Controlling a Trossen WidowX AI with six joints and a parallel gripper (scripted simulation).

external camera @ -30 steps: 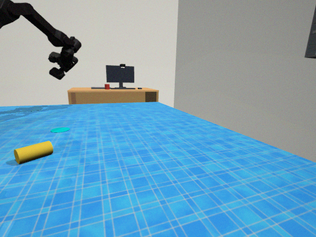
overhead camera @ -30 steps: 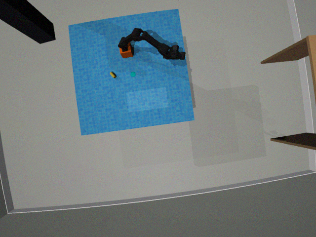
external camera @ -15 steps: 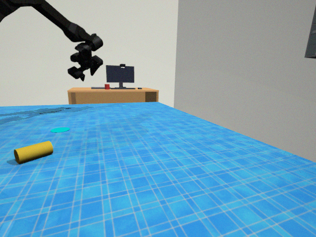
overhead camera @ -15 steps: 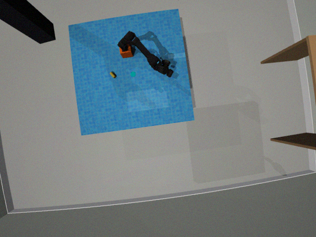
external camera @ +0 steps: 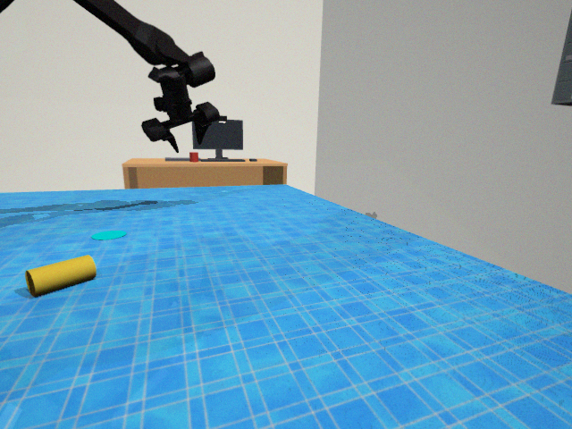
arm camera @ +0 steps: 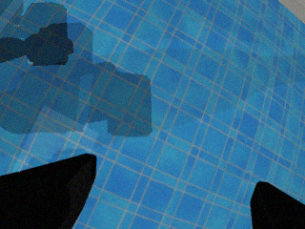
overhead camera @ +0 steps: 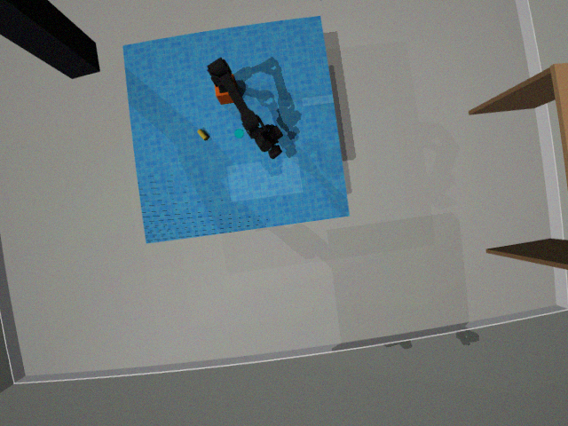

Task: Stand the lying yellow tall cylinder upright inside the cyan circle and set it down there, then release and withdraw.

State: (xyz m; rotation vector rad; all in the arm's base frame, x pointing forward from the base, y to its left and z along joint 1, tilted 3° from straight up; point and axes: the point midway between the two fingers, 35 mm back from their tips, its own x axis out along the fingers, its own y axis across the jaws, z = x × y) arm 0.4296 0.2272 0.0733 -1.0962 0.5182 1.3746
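Right now the yellow cylinder is 45 cm to the right of my gripper tip, 22 cm behind it and 15 cm below it. Also, from my gripper tip: cyan circle: 22 cm to the right, 19 cm behind, 16 cm below.
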